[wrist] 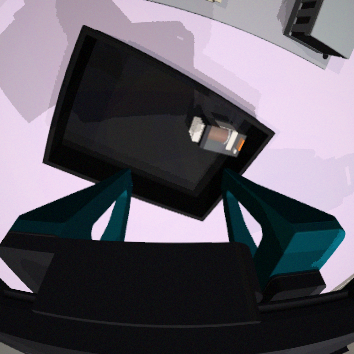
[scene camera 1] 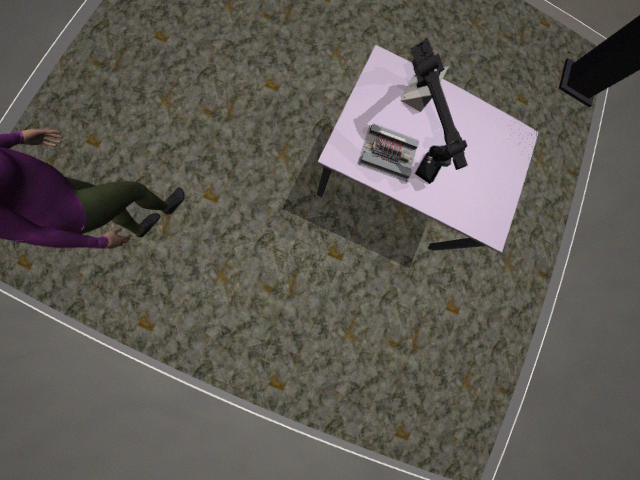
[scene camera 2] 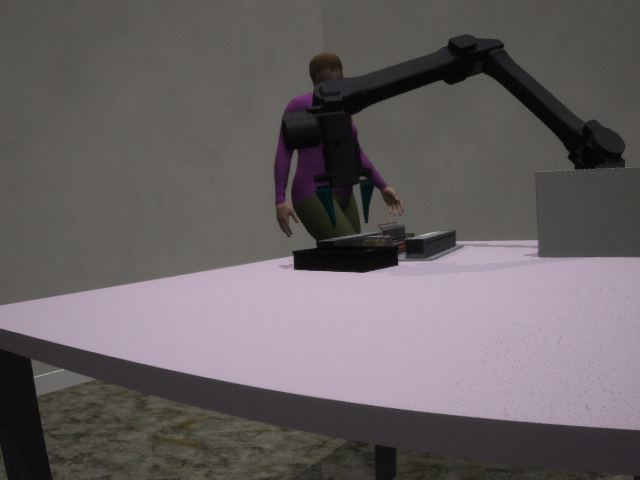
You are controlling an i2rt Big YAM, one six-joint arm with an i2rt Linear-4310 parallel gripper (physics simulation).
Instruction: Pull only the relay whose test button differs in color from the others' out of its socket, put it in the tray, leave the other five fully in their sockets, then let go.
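Where they show: gripper, fingertip midpoint: (wrist: pixel 176 176) (scene camera 1: pixel 435 161) (scene camera 2: pixel 350 225); arm's base, origin of the base link: (scene camera 2: pixel 605 202).
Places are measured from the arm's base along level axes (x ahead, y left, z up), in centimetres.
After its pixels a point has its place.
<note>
A clear-cased relay (wrist: pixel 216 138) {y 20.5, x 41.9, z -6.9 cm} with an orange test button lies on its side inside the black tray (wrist: pixel 59 112) {y 22.2, x 54.1, z -6.5 cm} (scene camera 2: pixel 343 260) {y 28.5, x 43.4, z -8.0 cm}, near the tray's right end in the wrist view. My gripper (wrist: pixel 176 176) {y 22.1, x 45.2, z -2.2 cm} (scene camera 2: pixel 350 224) {y 22.1, x 45.2, z -2.2 cm} is open and empty, its teal fingers pointing down above the tray, with the tips clear of its rim. The relay is apart from both fingers. The other relays (scene camera 2: pixel 393 230) {y -1.0, x 47.3, z -4.5 cm} stand in a row on the grey panel beside the tray; in the first scene view they are too small to count or to tell their button colors.
The grey panel (scene camera 1: pixel 368 161) {y -13.0, x 61.7, z -5.8 cm} has long dark slotted ducts (scene camera 2: pixel 431 244) {y 4.4, x 36.2, z -7.3 cm} along its sides and lies close to the tray. The arm stands on a pale block (scene camera 2: pixel 586 214) {y 5.8, x 3.6, z -2.0 cm} on the pink table (scene camera 1: pixel 470 191) {y 53.2, x 47.3, z -10.0 cm}. A person (scene camera 1: pixel 38 198) in purple is beyond the table.
</note>
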